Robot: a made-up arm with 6 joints. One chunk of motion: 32 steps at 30 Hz.
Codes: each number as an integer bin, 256 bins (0 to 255) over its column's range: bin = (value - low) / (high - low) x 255, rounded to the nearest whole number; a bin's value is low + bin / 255 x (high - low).
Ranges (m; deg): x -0.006..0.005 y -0.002..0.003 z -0.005..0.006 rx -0.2..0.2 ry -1..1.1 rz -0.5..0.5
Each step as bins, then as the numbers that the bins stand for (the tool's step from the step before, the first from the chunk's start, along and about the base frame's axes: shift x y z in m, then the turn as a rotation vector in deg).
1 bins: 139 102 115 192 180 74
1 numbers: 0.00000 0.00000 -0.00004 0.101 0.482 -0.210
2 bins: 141 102 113 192 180 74
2 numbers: 0.00008 0.00000 -0.00013 0.101 0.482 -0.210
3 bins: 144 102 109 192 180 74
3 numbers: 0.00021 0.00000 -0.00030 0.101 0.482 -0.210
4 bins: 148 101 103 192 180 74
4 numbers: 0.00038 -0.00002 -0.00056 0.101 0.482 -0.210
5 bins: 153 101 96 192 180 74
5 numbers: 0.00060 -0.00002 -0.00086 0.101 0.482 -0.210
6 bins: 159 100 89 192 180 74
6 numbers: 0.00086 -0.00004 -0.00116 0.101 0.482 -0.210
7 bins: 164 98 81 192 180 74
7 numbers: 0.00107 -0.00008 -0.00151 0.101 0.482 -0.210
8 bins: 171 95 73 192 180 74
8 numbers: 0.00138 -0.00014 -0.00185 0.101 0.482 -0.210
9 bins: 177 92 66 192 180 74
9 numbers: 0.00164 -0.00020 -0.00215 0.101 0.482 -0.210
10 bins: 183 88 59 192 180 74
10 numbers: 0.00189 -0.00027 -0.00245 0.101 0.482 -0.210
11 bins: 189 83 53 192 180 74
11 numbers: 0.00215 -0.00037 -0.00271 0.101 0.482 -0.210
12 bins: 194 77 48 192 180 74
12 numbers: 0.00237 -0.00049 -0.00293 0.101 0.482 -0.210
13 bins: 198 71 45 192 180 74
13 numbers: 0.00254 -0.00061 -0.00306 0.101 0.482 -0.210
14 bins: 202 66 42 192 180 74
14 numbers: 0.00271 -0.00071 -0.00319 0.101 0.482 -0.210
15 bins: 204 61 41 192 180 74
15 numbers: 0.00280 -0.00080 -0.00323 0.101 0.482 -0.210
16 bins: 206 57 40 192 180 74
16 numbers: 0.00289 -0.00088 -0.00327 0.101 0.482 -0.210
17 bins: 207 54 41 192 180 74
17 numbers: 0.00293 -0.00094 -0.00323 0.101 0.482 -0.210
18 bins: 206 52 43 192 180 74
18 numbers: 0.00289 -0.00098 -0.00315 0.101 0.482 -0.210
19 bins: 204 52 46 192 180 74
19 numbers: 0.00280 -0.00098 -0.00302 0.101 0.482 -0.210
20 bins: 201 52 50 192 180 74
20 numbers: 0.00267 -0.00098 -0.00284 0.101 0.482 -0.210
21 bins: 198 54 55 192 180 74
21 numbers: 0.00254 -0.00094 -0.00263 0.101 0.482 -0.210
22 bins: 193 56 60 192 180 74
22 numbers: 0.00233 -0.00090 -0.00241 0.101 0.482 -0.210
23 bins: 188 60 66 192 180 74
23 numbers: 0.00211 -0.00082 -0.00215 0.101 0.482 -0.210
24 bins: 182 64 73 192 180 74
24 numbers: 0.00185 -0.00075 -0.00185 0.101 0.482 -0.210
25 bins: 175 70 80 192 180 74
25 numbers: 0.00155 -0.00063 -0.00155 0.101 0.482 -0.210
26 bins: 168 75 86 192 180 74
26 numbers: 0.00125 -0.00053 -0.00129 0.101 0.482 -0.210
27 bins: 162 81 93 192 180 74
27 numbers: 0.00099 -0.00041 -0.00099 0.101 0.482 -0.210
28 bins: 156 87 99 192 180 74
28 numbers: 0.00073 -0.00029 -0.00073 0.101 0.482 -0.210
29 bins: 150 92 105 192 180 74
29 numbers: 0.00047 -0.00020 -0.00047 0.101 0.482 -0.210
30 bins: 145 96 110 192 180 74
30 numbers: 0.00025 -0.00012 -0.00025 0.101 0.482 -0.210
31 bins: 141 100 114 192 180 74
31 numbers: 0.00008 -0.00004 -0.00008 0.101 0.482 -0.210
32 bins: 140 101 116 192 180 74
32 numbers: 0.00004 -0.00002 0.00000 0.101 0.482 -0.210
